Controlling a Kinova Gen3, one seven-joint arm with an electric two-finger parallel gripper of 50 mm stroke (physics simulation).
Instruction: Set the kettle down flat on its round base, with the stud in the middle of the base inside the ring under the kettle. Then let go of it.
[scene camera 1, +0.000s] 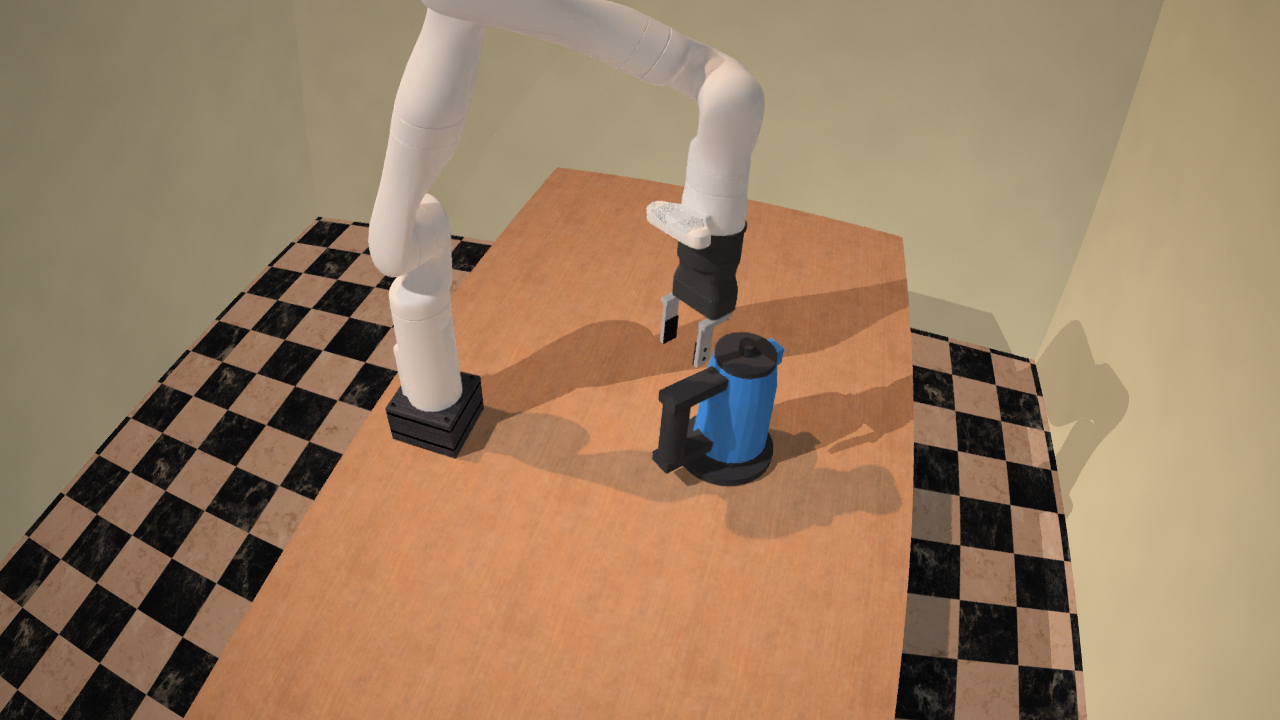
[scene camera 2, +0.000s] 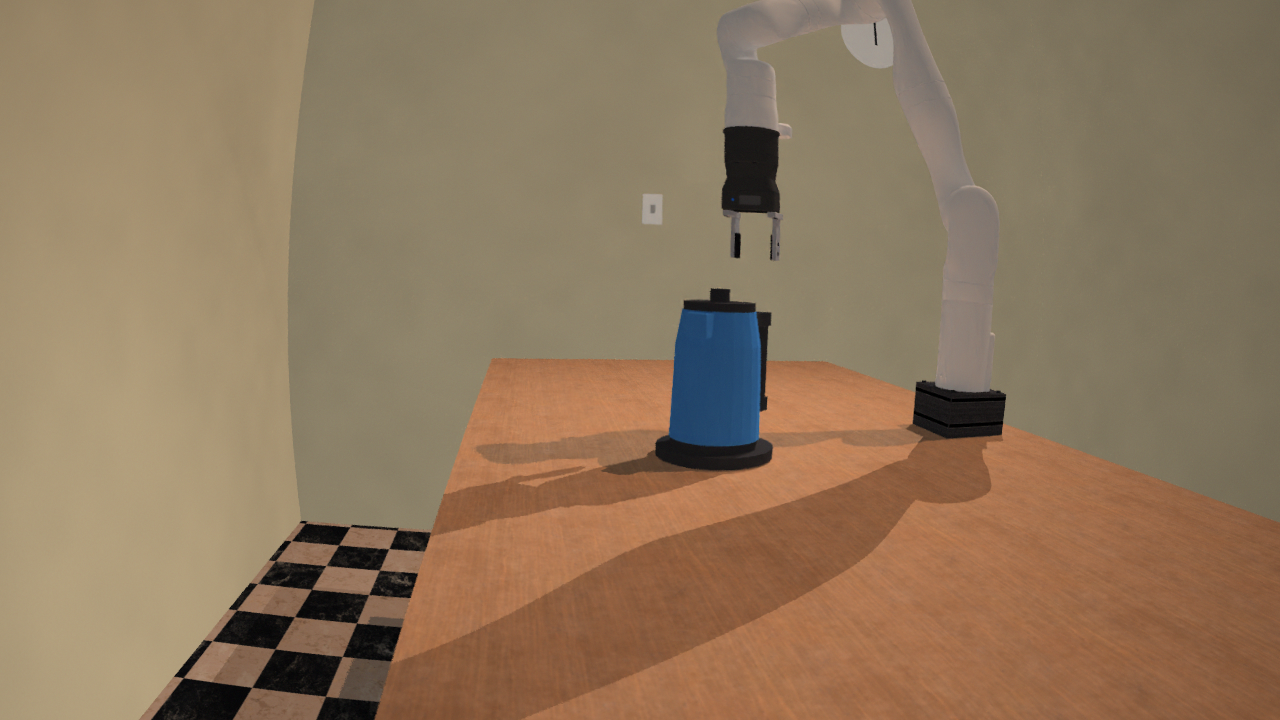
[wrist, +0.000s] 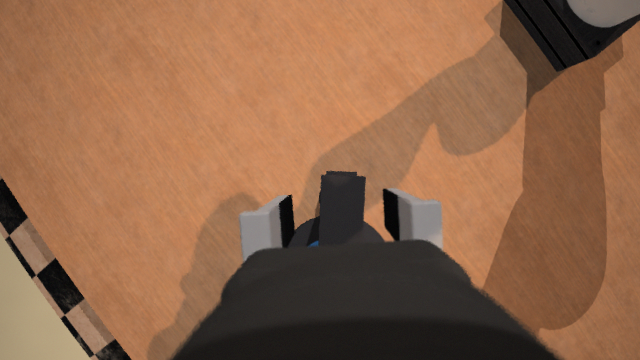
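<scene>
The blue kettle (scene camera 1: 738, 411) (scene camera 2: 716, 380) with a black lid stands upright on its round black base (scene camera 1: 732, 472) (scene camera 2: 714, 458), which lies flat on the table. The stud and the ring under the kettle are hidden. The kettle's black handle (scene camera 1: 674, 428) (scene camera 2: 764, 362) (wrist: 342, 207) points toward the arm's foot. My gripper (scene camera 1: 684, 342) (scene camera 2: 755, 254) (wrist: 338, 211) is open and empty. In scene camera 2 its fingertips hang above the kettle's lid height, apart from the kettle. In the wrist view the handle shows below, between the two fingers.
The arm's black foot (scene camera 1: 435, 419) (scene camera 2: 957, 410) (wrist: 560, 32) stands on the wooden table (scene camera 1: 465, 608) (scene camera 2: 1029, 608) (wrist: 125, 100). The table's edge runs beyond the kettle, on the side away from the foot. Shadows of the arm fall across the table top.
</scene>
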